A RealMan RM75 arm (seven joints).
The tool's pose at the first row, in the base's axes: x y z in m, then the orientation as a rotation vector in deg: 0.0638, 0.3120, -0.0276, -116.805, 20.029, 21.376
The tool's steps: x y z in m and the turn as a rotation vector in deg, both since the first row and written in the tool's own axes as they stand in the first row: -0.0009, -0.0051, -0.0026, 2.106, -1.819, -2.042; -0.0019, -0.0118, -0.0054, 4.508, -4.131, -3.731; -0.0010, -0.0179, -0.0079, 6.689, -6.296, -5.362; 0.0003, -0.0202, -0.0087, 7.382, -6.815, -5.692; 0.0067, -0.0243, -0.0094, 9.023, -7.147, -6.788; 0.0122, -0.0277, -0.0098, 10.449, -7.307, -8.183; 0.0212, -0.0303, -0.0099, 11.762, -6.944, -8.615; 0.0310, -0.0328, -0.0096, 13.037, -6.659, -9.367; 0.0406, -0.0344, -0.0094, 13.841, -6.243, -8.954; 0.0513, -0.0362, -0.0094, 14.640, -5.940, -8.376; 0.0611, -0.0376, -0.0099, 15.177, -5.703, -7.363; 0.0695, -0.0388, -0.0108, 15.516, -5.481, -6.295
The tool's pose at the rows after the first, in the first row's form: 0.0653, 0.3122, -0.0220, -114.491, 17.086, 21.434; 0.0674, 0.3129, -0.0150, -111.691, 14.283, 22.105; 0.0709, 0.3134, -0.0094, -109.107, 11.635, 22.692; 0.0731, 0.3137, -0.0077, -108.314, 11.091, 22.824; 0.0806, 0.3144, -0.0067, -106.708, 10.028, 22.078; 0.0870, 0.3151, -0.0061, -105.370, 8.748, 21.045; 0.0963, 0.3155, -0.0076, -104.227, 8.719, 20.121; 0.1061, 0.3160, -0.0097, -103.113, 8.322, 19.095; 0.1155, 0.3161, -0.0124, -102.428, 9.080, 18.753; 0.1260, 0.3159, -0.0153, -101.706, 9.930, 18.616; 0.1355, 0.3153, -0.0179, -101.189, 11.128, 18.860; 0.1437, 0.3143, -0.0199, -100.849, 12.344, 19.196
